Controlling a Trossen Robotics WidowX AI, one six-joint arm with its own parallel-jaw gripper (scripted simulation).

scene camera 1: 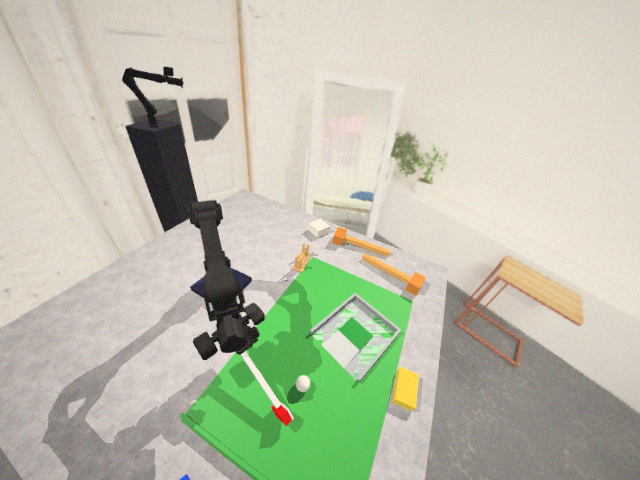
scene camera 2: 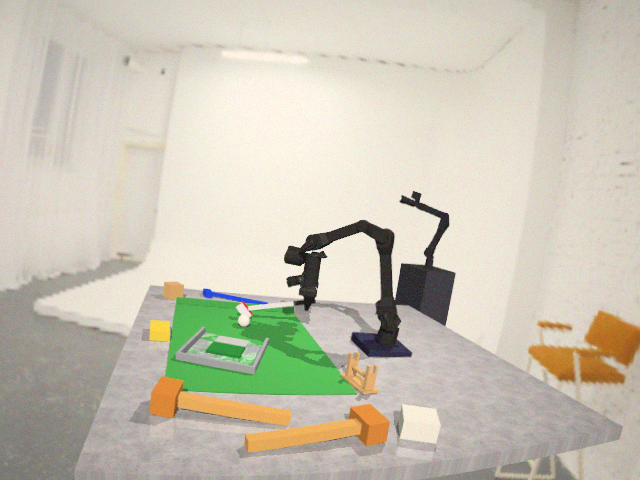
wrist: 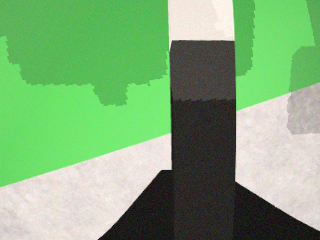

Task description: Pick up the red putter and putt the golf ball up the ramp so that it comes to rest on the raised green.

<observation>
My gripper (scene camera 1: 234, 343) carries a red putter.
</observation>
